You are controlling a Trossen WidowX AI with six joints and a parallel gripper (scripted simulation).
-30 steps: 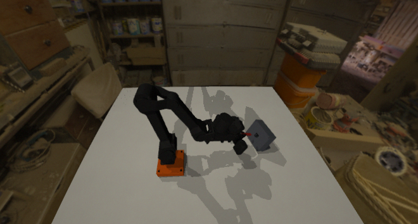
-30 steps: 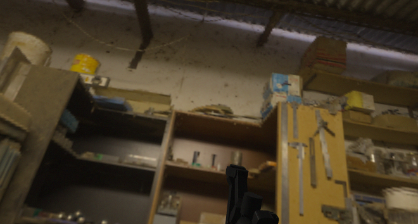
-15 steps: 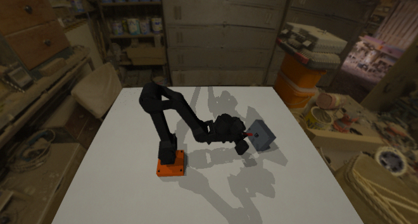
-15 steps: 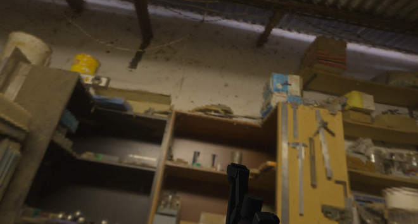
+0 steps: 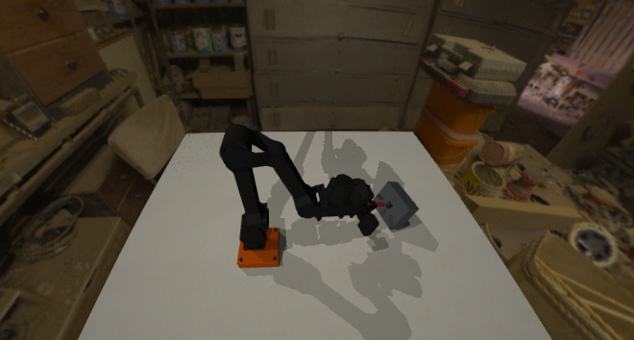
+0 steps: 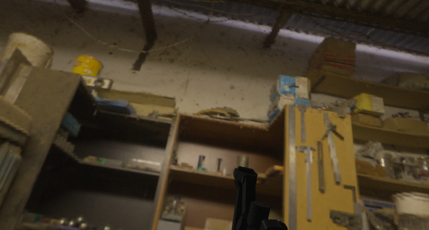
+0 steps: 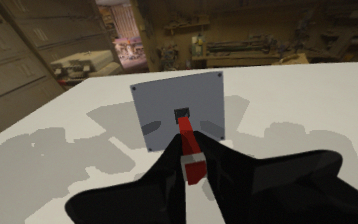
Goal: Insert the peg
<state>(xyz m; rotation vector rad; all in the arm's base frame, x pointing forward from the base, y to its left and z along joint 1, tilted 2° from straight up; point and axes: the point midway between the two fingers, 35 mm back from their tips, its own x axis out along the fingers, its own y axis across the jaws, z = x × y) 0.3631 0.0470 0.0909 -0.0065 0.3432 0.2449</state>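
My gripper tip is 9 cm short of the dark sloped panel, 2 cm to the right of it and 4 cm above it. Also, from my gripper tip: red peg (2 cm behind).
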